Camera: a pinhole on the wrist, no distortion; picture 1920 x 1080 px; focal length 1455.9 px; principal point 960.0 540.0 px. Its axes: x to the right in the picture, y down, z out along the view. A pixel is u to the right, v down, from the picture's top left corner.
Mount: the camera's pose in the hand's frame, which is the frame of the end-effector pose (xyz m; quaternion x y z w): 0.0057 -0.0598 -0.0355 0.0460 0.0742 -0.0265 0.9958
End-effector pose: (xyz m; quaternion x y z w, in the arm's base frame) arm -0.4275 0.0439 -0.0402 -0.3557 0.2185 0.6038 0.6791
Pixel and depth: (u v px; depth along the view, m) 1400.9 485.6 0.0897
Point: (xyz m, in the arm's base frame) -0.3548 0.1089 -0.0256
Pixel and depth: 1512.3 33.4 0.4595
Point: -0.1722 0.4768 0.0939
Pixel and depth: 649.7 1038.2 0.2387
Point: -0.4578 0.2007 0.1029
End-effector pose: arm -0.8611 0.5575 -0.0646 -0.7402 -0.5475 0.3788 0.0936
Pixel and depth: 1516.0 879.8 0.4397
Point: -1.0921 0.6680 -0.4363
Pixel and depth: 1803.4 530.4 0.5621
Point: -1.2235 0.8389 -0.5048
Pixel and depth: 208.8 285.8 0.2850
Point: -1.1429 0.4455 -0.1293
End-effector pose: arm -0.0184 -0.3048 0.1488 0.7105 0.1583 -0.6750 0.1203
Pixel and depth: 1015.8 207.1 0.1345
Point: -0.1435 -0.2437 0.1192
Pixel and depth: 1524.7 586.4 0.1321
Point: -0.1232 -0.2686 0.0711
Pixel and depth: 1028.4 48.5 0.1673
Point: -0.1817 -0.2282 0.1128
